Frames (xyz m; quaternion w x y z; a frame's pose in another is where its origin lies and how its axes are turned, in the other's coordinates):
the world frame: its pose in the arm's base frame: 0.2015 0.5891 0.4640 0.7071 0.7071 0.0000 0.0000
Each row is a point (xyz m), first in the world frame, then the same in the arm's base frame.
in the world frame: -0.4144 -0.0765 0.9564
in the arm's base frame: -0.2129 -0.3673 0.3875
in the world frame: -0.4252 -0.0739 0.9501
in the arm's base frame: -0.2237 -0.3610 0.3901
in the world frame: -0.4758 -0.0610 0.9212
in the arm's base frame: -0.2743 -0.3321 0.4030
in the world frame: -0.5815 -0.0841 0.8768
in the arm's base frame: -0.3800 -0.2877 0.3799
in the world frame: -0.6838 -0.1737 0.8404
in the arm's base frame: -0.4823 -0.2513 0.2903
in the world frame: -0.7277 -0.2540 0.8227
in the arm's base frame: -0.5262 -0.2336 0.2100
